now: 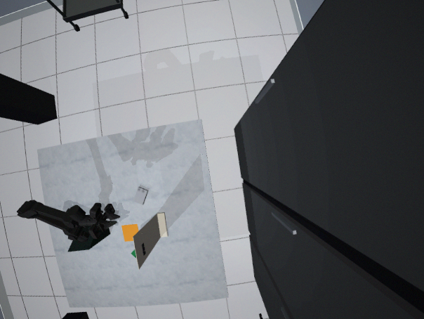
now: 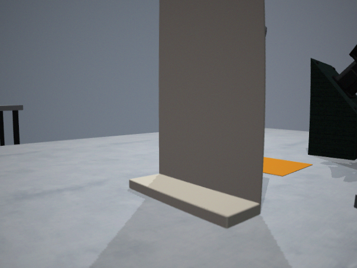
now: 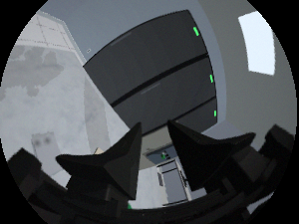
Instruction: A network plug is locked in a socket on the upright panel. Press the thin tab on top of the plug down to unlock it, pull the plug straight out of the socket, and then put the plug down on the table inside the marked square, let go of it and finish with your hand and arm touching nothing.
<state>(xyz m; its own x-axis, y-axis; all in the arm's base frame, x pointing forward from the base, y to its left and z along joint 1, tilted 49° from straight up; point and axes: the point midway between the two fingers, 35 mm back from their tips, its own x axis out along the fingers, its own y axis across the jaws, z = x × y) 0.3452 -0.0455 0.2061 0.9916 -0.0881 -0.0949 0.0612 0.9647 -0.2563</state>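
The network plug lies 50 mm ahead of my gripper tip, 170 mm to the right of it and 40 mm below it. Also, from my gripper tip: grey panel 70 mm ahead, 180 mm to the right, 150 mm below; orange square 150 mm behind, 190 mm to the right, 310 mm below; small grey plate 10 mm behind, 50 mm to the left, 310 mm below.
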